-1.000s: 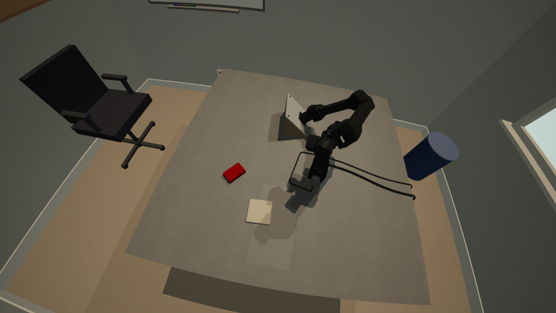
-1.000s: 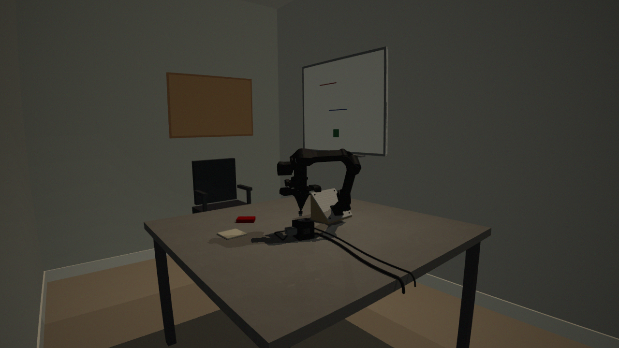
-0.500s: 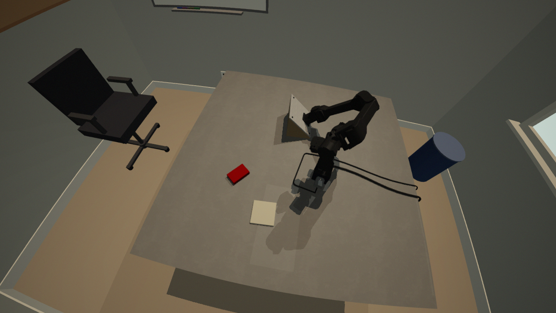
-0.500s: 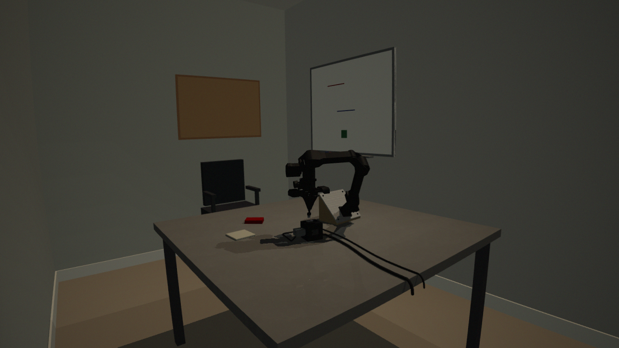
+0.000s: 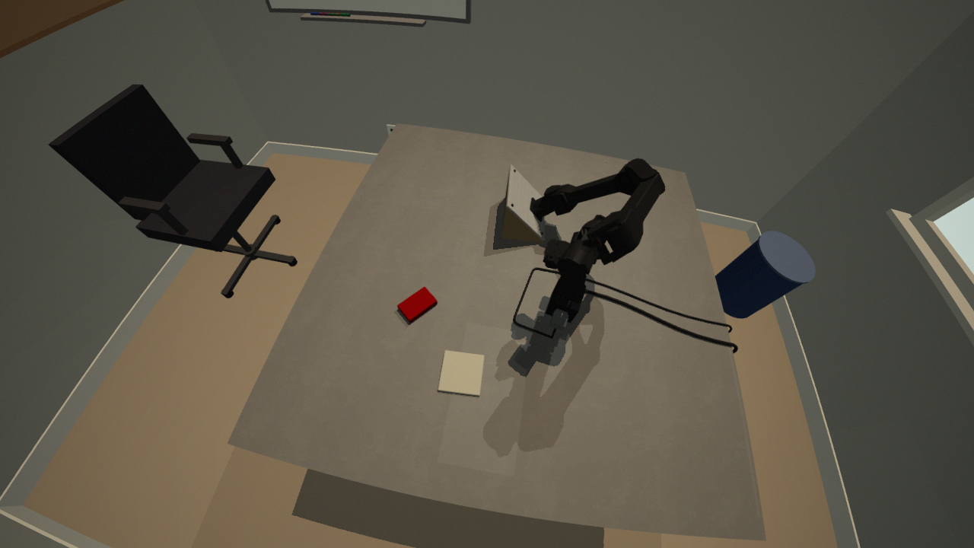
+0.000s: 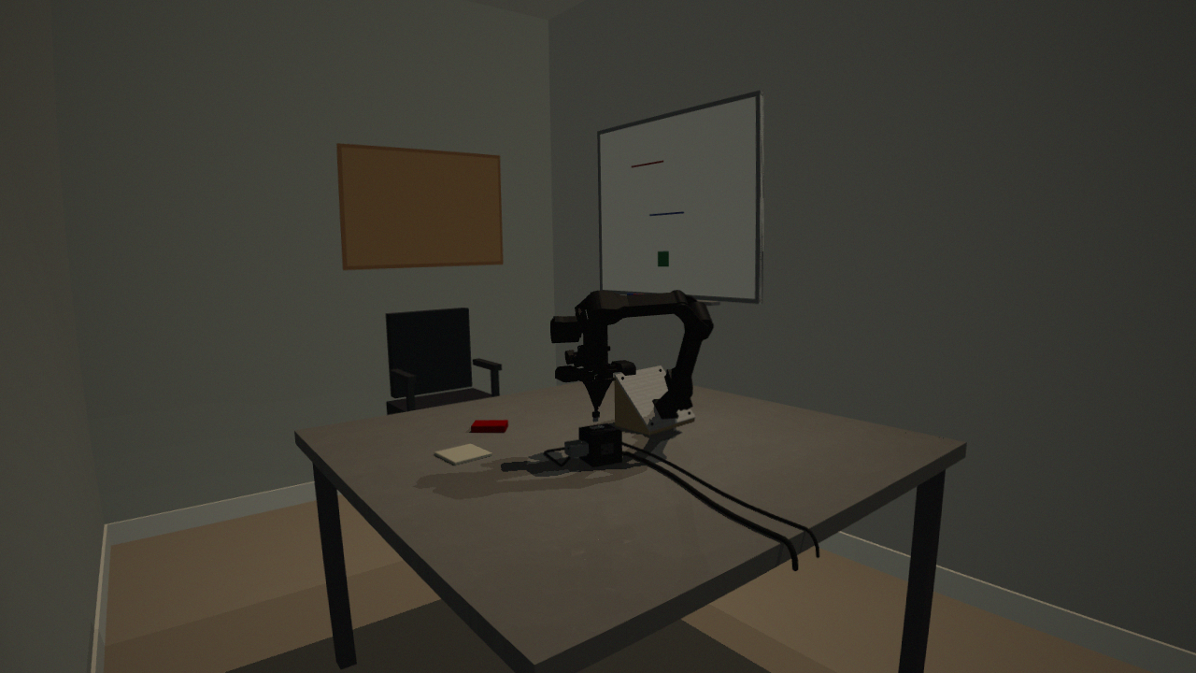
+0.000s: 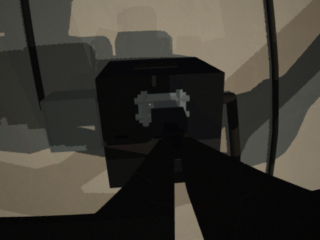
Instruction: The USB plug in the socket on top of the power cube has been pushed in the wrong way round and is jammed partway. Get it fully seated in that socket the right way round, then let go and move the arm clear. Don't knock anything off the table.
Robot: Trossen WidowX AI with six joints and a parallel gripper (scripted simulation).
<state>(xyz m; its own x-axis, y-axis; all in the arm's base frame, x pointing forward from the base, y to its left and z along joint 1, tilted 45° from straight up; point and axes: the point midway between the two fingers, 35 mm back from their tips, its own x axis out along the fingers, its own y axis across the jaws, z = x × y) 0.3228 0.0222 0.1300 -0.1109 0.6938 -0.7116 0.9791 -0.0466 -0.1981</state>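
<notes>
The silver socket is 60 mm below my gripper tip. From my gripper tip the other things lie so: dark USB plug (20 mm below); then red block (100 mm ahead, 380 mm to the right, 120 mm below).
</notes>
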